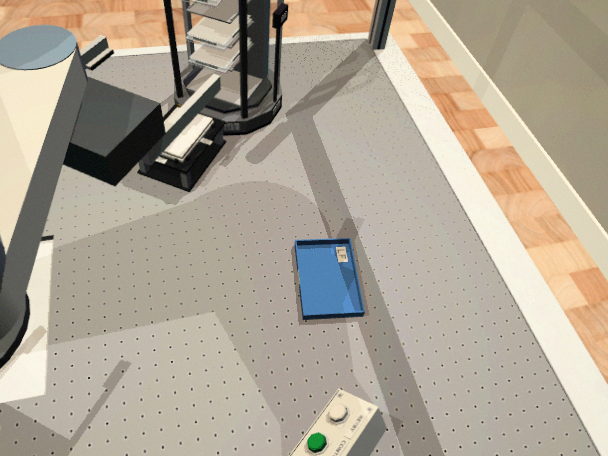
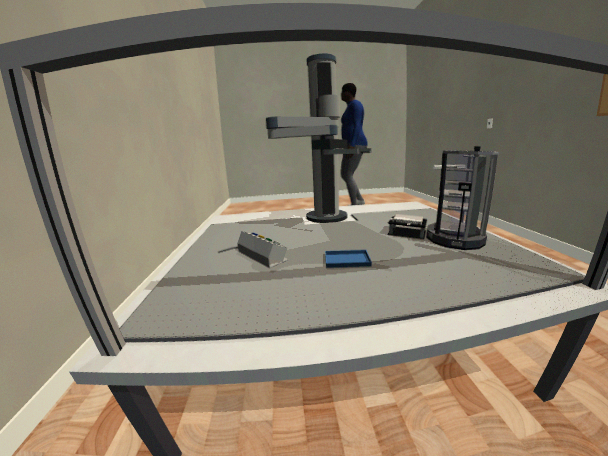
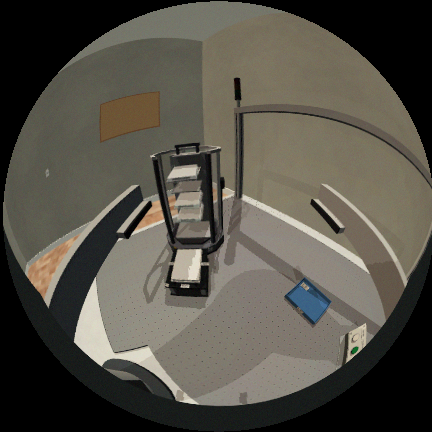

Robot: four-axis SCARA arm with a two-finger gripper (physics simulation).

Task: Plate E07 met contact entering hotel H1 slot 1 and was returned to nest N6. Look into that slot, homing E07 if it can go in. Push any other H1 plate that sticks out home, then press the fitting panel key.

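Seen in the pictures: gripper, fingertip midpoint: [image 1: 159, 61] [image 2: 365, 150] [image 3: 234, 190]; arm's base at its link origin: [image 2: 326, 217].
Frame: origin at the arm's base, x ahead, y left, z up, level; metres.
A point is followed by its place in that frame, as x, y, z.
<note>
My gripper [image 1: 161, 65] {0.402, 0.100, 0.389} [image 2: 364, 150] {0.402, 0.100, 0.389} [image 3: 234, 190] {0.402, 0.100, 0.389} is open and empty, high above the table, facing the hotel. The hotel [image 1: 243, 60] {0.553, 0.365, 0.199} [image 2: 457, 241] {0.636, 0.412, 0.045} [image 3: 210, 200] {0.552, 0.366, 0.231} is a dark-posted rack with several shelves. Its uppermost visible plate [image 2: 449, 166] [image 3: 183, 172] sticks out of the front; lower plates [image 1: 215, 52] {0.508, 0.446, 0.168} [image 3: 190, 213] {0.509, 0.434, 0.168} sit further in. A pale plate [image 1: 189, 137] {0.430, 0.287, 0.087} [image 2: 407, 218] {0.422, 0.300, 0.087} [image 3: 187, 266] {0.408, 0.296, 0.087} lies on the black nest [image 2: 407, 231] {0.407, 0.315, 0.018} [image 3: 189, 290] {0.378, 0.258, 0.018} before the hotel. Slot numbers and plate labels are unreadable. The key panel [image 1: 367, 425] {0.598, -0.317, 0.094} [image 2: 260, 250] {0.588, -0.348, 0.062} shows a white key [image 1: 338, 412] {0.567, -0.289, 0.084} [image 3: 355, 338] and green key [image 1: 316, 442] {0.527, -0.320, 0.083} [image 3: 354, 350].
A blue tray [image 1: 325, 285] {0.624, -0.053, 0.015} [image 2: 348, 259] {0.628, -0.035, 0.015} [image 3: 310, 302] {0.629, -0.053, 0.015} lies between the panel and nest. A small dark box on a stalk [image 1: 280, 16] {0.630, 0.393, 0.270} [image 2: 464, 186] {0.638, 0.406, 0.263} stands beside the hotel. A frame post [image 1: 382, 25] {0.981, 0.661, 0.074} [image 3: 239, 150] {0.970, 0.659, 0.331} rises at the table corner. A person [image 2: 353, 122] stands behind the arm column [image 2: 324, 175] {0.077, -0.020, 0.260}.
</note>
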